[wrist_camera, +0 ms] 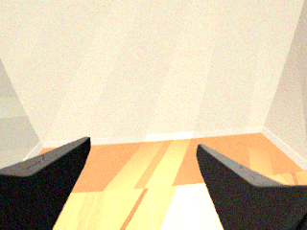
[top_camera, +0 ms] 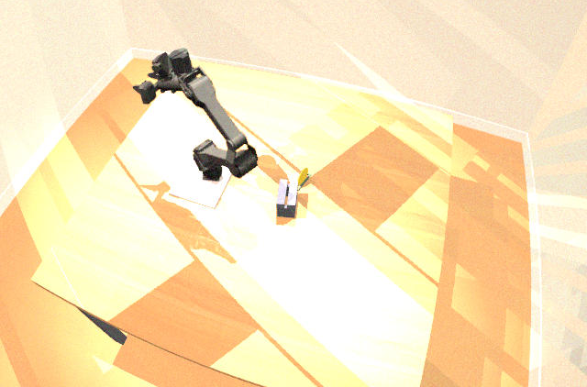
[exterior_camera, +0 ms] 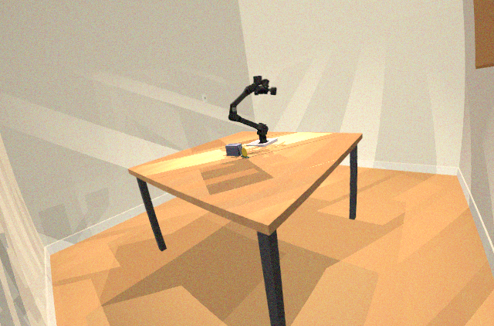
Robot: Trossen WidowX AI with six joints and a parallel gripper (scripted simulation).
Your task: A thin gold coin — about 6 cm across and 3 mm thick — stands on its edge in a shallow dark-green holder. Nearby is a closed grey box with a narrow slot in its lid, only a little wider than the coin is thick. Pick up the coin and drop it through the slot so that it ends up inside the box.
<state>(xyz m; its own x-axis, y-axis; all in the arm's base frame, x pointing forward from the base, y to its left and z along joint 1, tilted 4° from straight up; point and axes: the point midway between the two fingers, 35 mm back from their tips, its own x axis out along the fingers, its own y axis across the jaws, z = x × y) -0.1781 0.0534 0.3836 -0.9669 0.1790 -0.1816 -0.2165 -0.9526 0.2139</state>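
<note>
The thin gold coin is 53 cm ahead of my gripper tip, 2 cm to the right of it and 37 cm below it.
</note>
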